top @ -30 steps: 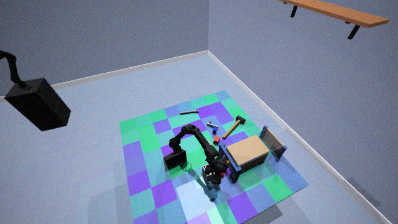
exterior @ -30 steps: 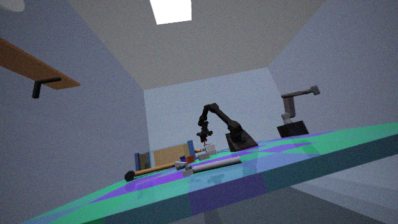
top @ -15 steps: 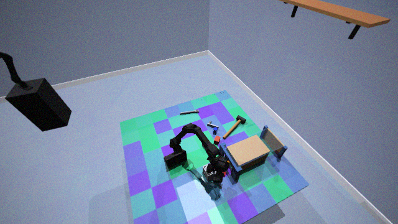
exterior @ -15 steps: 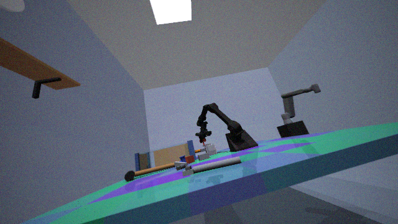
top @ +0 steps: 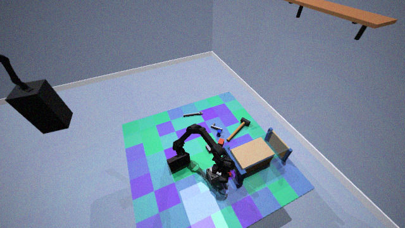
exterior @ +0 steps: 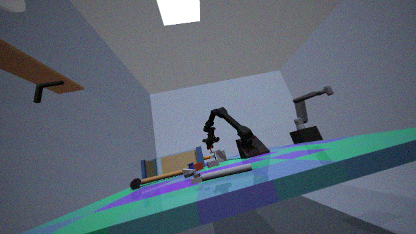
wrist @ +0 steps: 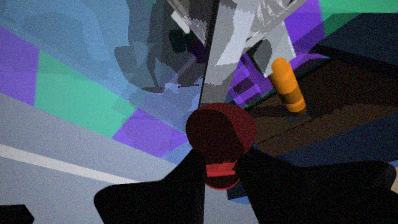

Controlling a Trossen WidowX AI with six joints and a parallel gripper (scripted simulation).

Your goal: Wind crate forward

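Right now my gripper tip is 100 mm to the right of the blue steel frame, 70 mm short of it and 30 mm above it. The rest, counted from my gripper tip: dark red knob 10 mm to the left, 10 mm behind; then grey hand winch 100 mm below, 100 mm behind, 70 mm to the left; then red-knobbed crank handle 40 mm to the left, 40 mm behind, 30 mm below.
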